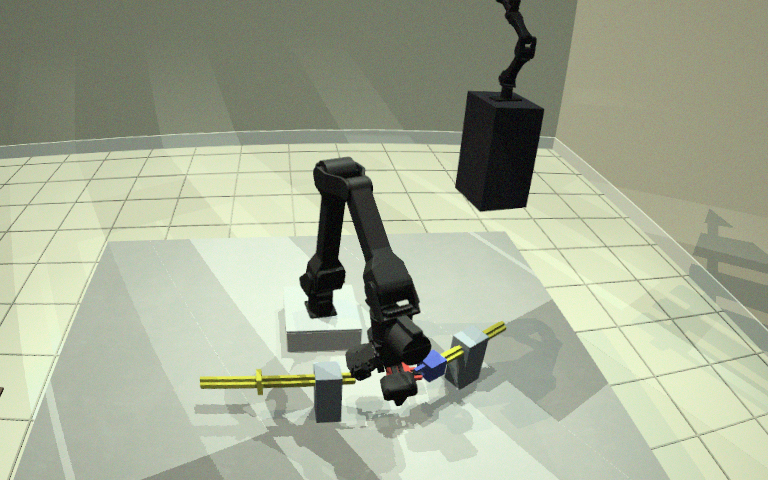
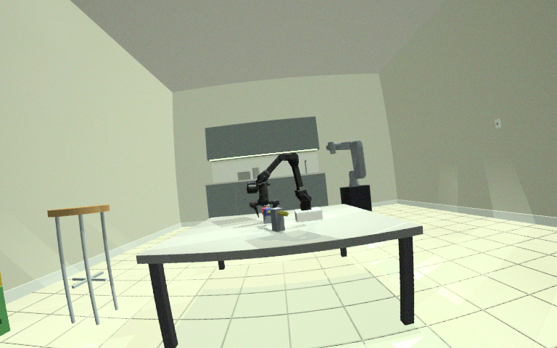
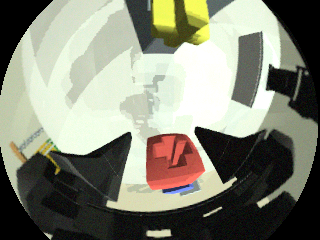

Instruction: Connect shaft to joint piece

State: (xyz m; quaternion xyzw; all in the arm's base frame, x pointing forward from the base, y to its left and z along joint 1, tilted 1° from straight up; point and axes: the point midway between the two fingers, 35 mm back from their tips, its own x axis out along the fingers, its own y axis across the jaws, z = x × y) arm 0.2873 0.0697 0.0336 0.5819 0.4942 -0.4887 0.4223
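Right now my gripper tip is 10 mm to the right of the red square joint piece and 40 mm below it.
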